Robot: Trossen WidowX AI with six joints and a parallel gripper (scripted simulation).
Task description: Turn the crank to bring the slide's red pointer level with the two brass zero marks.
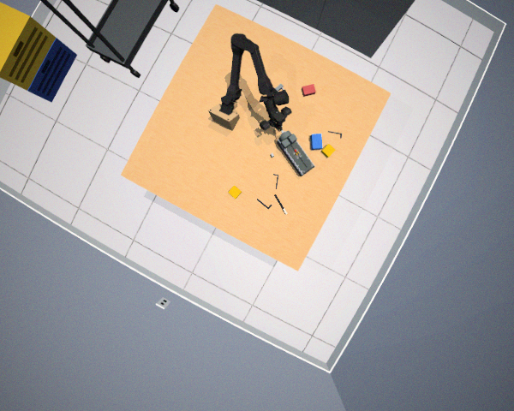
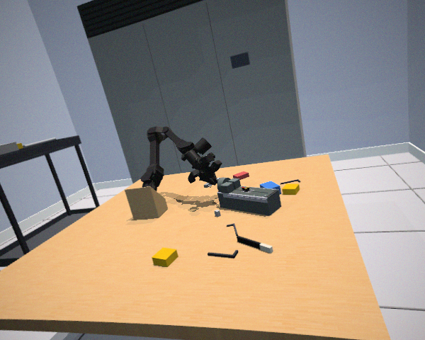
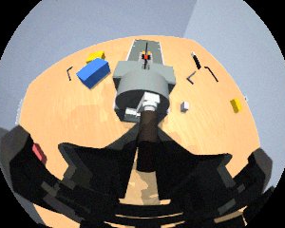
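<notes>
Right now the dark crank handle is 2 cm above my gripper tip, 1 cm to the left of it and 1 cm behind it. Also, from my gripper tip: small grey cube 13 cm to the right, 8 cm below, 1 cm ahead; blue block 23 cm ahead, 8 cm below, 5 cm to the left; red pointer 13 cm ahead, 7 cm to the right, 1 cm below.
</notes>
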